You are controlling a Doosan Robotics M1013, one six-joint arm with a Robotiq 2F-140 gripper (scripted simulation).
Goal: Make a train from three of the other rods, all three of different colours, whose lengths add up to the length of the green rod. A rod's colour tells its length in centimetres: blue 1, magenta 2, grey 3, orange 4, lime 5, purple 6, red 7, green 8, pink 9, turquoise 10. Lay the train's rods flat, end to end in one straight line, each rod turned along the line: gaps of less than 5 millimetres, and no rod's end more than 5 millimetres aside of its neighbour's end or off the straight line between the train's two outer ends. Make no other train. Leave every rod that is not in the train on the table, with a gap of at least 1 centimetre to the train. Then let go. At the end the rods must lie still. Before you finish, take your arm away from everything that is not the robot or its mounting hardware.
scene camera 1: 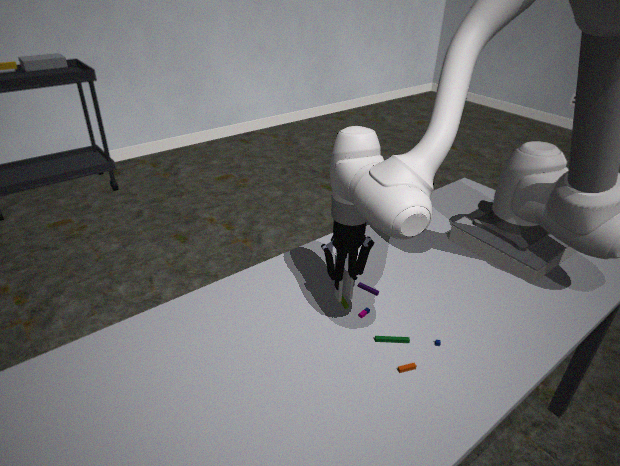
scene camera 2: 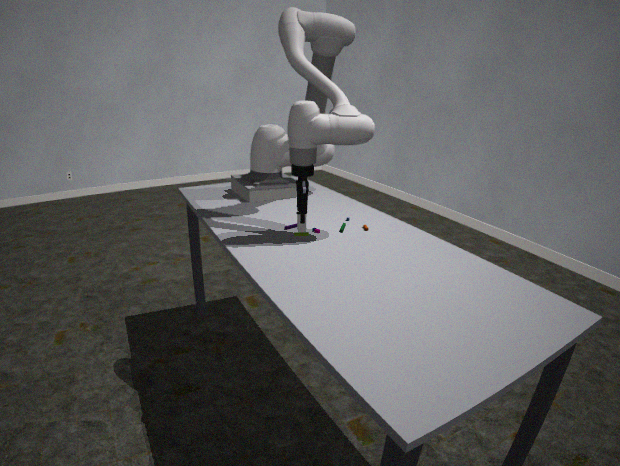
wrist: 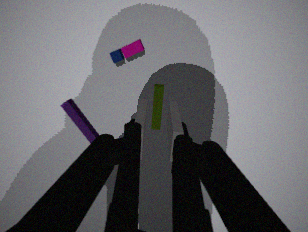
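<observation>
My gripper visible: scene camera 1, scene camera 2 [301, 230], wrist view. Same spot on my gripper: [scene camera 1: 353, 263] and [wrist: 132, 173].
</observation>
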